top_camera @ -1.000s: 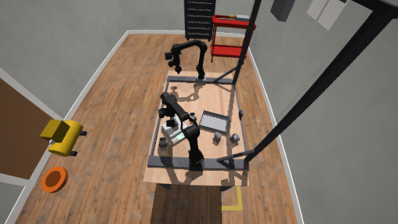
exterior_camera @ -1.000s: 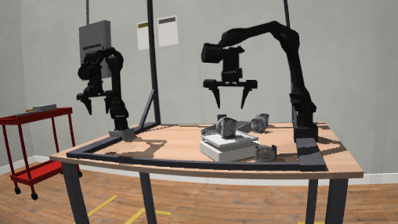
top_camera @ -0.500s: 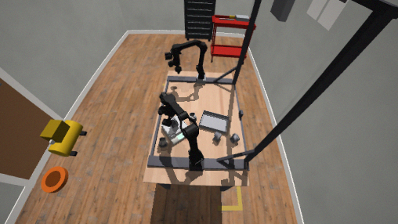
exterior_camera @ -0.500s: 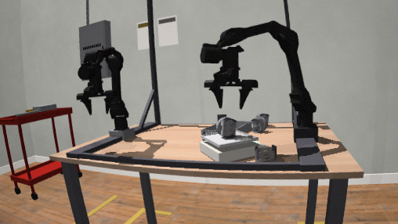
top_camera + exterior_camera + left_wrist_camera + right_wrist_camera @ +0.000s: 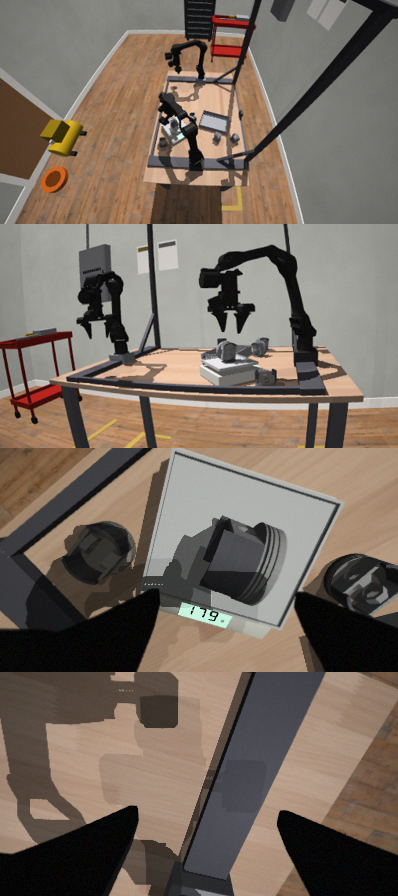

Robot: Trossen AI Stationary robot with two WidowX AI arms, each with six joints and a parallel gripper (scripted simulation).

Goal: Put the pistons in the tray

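Note:
The scale plate is 10 mm behind my left hand, 20 mm to the right of it and 150 mm below it. The rest, counted from my left hand: steel parts tray 340 mm behind, 100 mm to the right, 190 mm below; then white scale 10 mm behind, 10 mm to the right, 170 mm below.

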